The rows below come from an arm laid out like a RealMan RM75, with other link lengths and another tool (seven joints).
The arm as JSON. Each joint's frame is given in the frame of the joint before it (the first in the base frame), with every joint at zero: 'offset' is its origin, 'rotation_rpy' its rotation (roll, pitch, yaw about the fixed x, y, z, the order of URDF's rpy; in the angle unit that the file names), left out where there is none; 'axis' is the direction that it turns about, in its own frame. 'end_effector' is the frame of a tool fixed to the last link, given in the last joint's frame.
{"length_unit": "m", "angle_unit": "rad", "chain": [
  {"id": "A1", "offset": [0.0, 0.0, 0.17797], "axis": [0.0, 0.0, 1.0]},
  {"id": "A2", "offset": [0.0, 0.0, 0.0], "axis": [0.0, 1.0, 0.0]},
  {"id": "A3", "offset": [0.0, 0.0, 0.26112], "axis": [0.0, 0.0, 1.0]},
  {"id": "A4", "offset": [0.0, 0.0, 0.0], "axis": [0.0, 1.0, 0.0]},
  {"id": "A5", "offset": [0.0, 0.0, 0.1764], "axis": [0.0, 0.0, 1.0]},
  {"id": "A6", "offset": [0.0, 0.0, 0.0], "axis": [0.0, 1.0, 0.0]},
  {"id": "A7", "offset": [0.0, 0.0, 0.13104], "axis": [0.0, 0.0, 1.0]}
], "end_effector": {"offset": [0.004, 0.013, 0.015], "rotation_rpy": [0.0, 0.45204, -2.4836]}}
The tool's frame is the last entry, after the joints.
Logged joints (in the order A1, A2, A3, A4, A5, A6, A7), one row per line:
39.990 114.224 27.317 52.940 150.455 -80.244 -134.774
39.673 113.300 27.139 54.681 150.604 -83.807 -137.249
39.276 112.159 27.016 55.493 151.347 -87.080 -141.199
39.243 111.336 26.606 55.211 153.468 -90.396 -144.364
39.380 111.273 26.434 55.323 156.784 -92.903 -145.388
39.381 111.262 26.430 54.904 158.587 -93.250 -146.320
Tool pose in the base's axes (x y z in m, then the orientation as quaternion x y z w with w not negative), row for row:
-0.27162 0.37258 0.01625 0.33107 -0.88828 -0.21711 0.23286
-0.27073 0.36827 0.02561 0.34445 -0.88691 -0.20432 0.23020
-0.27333 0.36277 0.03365 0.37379 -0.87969 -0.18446 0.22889
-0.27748 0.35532 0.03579 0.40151 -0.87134 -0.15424 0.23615
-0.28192 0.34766 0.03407 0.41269 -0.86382 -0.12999 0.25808
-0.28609 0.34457 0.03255 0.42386 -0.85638 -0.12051 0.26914
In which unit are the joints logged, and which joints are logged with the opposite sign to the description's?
The joints are logged in degrees. Opposite sign: A1, A2, A6.
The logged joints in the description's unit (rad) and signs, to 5 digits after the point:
-0.69796 -1.99358 0.47677 0.92398 2.62594 1.40052 -2.35225
-0.69242 -1.97746 0.47366 0.95436 2.62854 1.46271 -2.39545
-0.68550 -1.95754 0.47152 0.96854 2.64150 1.51983 -2.46439
-0.68492 -1.94318 0.46436 0.96361 2.67852 1.57771 -2.51963
-0.68731 -1.94208 0.46136 0.96557 2.73640 1.62146 -2.53750
-0.68733 -1.94189 0.46129 0.95826 2.76787 1.62752 -2.55377

